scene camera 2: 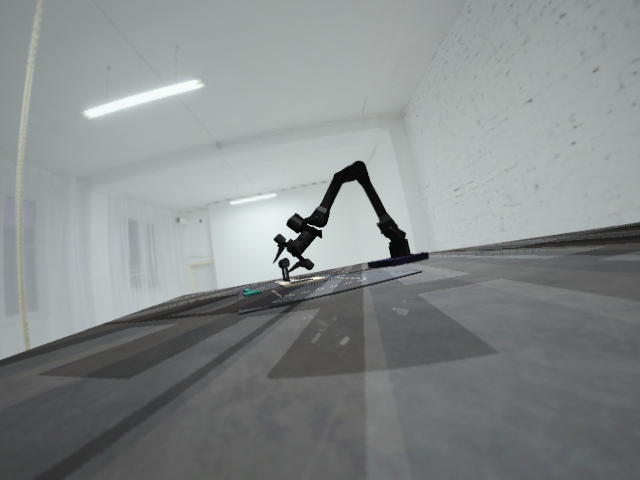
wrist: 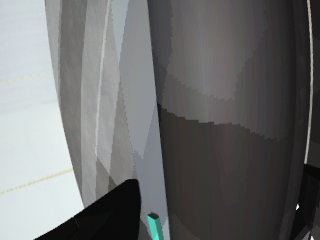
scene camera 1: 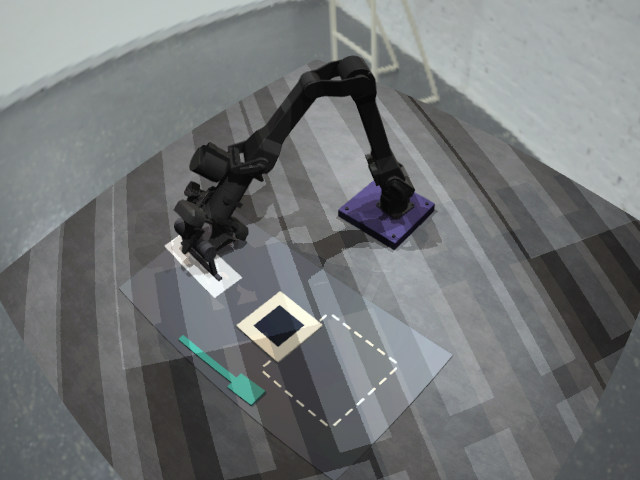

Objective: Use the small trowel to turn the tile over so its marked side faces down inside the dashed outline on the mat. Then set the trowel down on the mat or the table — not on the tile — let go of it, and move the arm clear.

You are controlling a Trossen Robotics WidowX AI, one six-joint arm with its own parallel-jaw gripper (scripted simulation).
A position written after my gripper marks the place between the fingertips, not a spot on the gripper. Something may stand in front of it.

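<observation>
Things present: a black-handled trowel point(scene camera 1: 213, 273), point(wrist: 230, 89); a grey mat point(scene camera 1: 334, 369), point(scene camera 2: 268, 298); a teal trowel point(scene camera 1: 247, 390); a tile point(scene camera 1: 279, 326), which is out of frame in the wrist view. My gripper point(scene camera 1: 193, 255), point(scene camera 2: 279, 268), point(wrist: 219, 184) is open and holds nothing.
</observation>
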